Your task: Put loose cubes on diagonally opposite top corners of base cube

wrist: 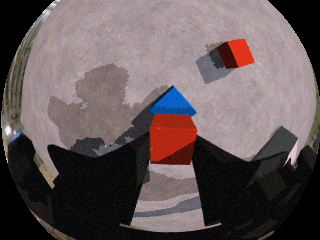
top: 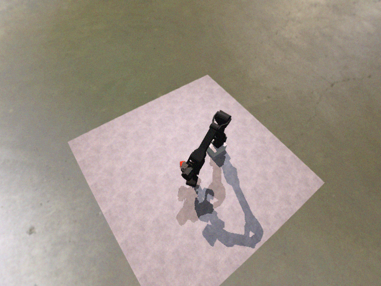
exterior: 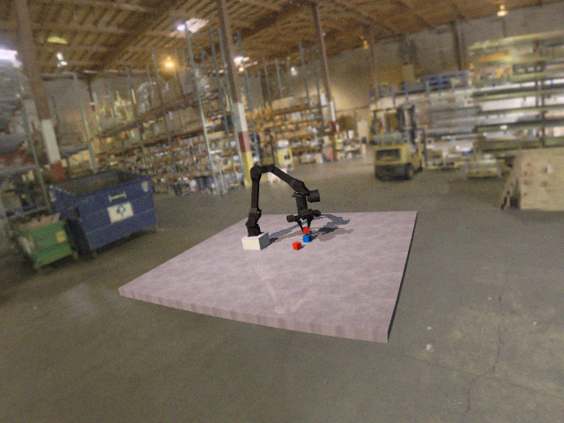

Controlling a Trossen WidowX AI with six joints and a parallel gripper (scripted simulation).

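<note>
The blue cube lies 10 mm ahead of my gripper tip, 10 mm to the right of it and 40 mm below it.
</note>
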